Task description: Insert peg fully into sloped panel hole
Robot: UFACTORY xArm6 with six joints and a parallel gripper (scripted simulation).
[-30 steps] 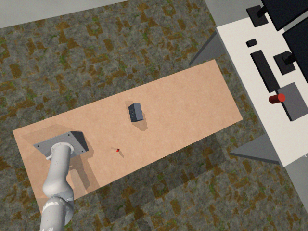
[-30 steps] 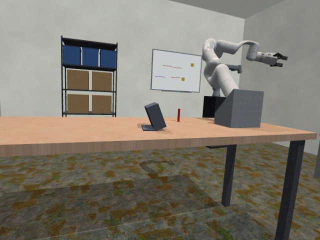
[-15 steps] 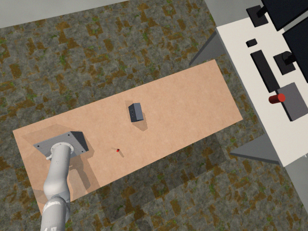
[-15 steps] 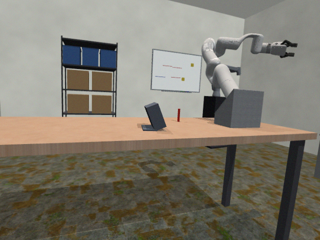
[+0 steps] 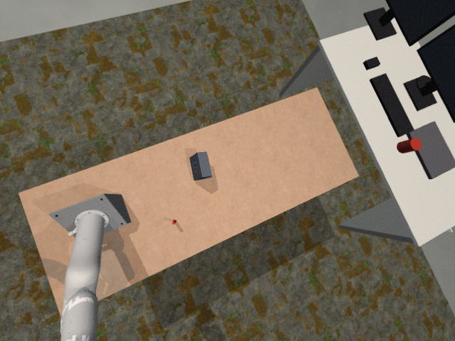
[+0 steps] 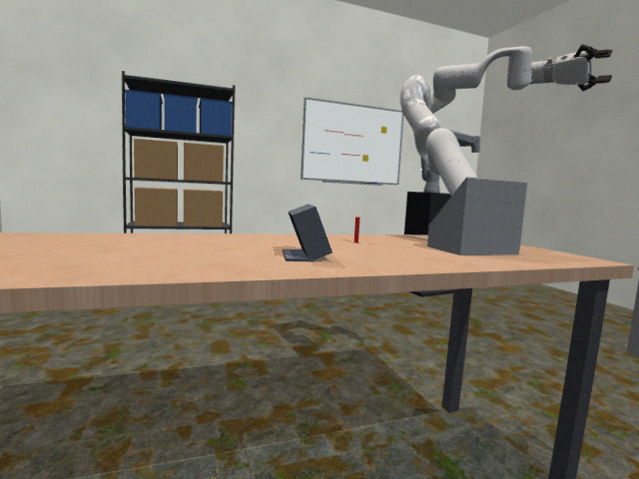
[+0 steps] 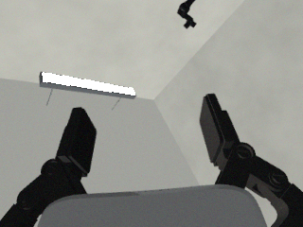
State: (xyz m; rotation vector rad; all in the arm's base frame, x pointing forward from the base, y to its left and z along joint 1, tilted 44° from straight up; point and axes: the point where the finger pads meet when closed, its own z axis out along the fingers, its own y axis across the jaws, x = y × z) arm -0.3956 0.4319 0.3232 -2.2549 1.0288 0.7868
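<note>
The red peg is 750 mm ahead of my hand, 570 mm below it and 280 mm to the right of it.
</note>
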